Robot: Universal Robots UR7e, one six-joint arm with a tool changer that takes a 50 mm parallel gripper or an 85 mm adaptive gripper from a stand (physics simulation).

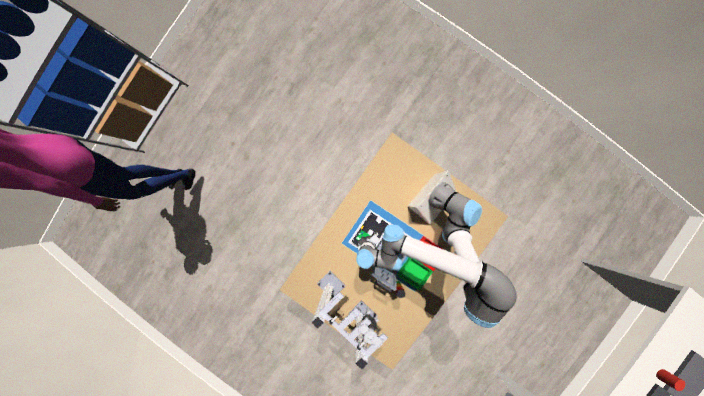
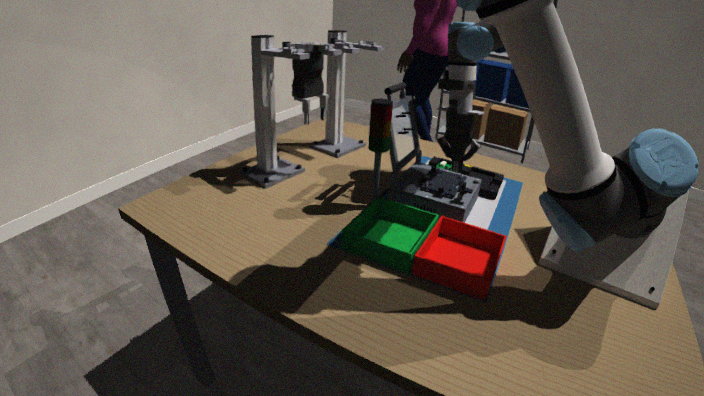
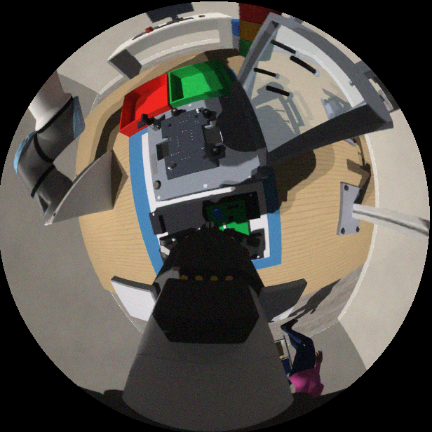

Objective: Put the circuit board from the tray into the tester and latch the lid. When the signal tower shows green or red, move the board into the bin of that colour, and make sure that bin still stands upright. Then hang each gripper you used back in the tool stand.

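Seen in the pictures: arm's base at its link origin: point(image 1: 438, 194).
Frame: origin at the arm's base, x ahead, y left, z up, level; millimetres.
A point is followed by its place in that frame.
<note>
My gripper point(image 2: 456, 167) point(image 3: 209, 226), the adaptive one, is low in the dark tray point(image 2: 490, 186) {x 332, y -97, z -115 mm} point(image 3: 181, 216), its fingertips drawn together at one side of the green circuit board point(image 1: 363, 235) {x 464, y -145, z -124 mm} point(image 2: 442, 164) {x 496, y -139, z -117 mm} point(image 3: 238, 228). It looks shut on a narrow part of the board; the exact contact is hidden. The board lies in the tray. The grey tester point(image 2: 462, 195) {x 346, y 100, z -66 mm} point(image 3: 240, 171) is beside the tray, its nest without a board, its framed lid point(image 2: 393, 145) {x 513, y 133, z 12 mm} point(image 3: 330, 127) raised. The signal tower point(image 2: 381, 125) {x 519, y 179, z 68 mm} point(image 3: 250, 31) shows dim red, amber and green segments. The green bin point(image 2: 395, 236) {x 429, y 237, z -137 mm} point(image 3: 200, 82) and red bin point(image 2: 457, 257) {x 293, y 220, z -137 mm} point(image 3: 149, 104) stand upright.
The tool stand point(image 2: 265, 100) {x 856, y 201, z 68 mm} carries the parallel gripper point(image 2: 307, 75). The signal tower and raised lid rise near the tester on the stand's side. The arm's base plate point(image 2: 620, 270) {x -24, y 98, z -103 mm} is on the opposite side. A person point(image 1: 55, 157) point(image 2: 430, 50) point(image 3: 305, 377) stands beyond the table.
</note>
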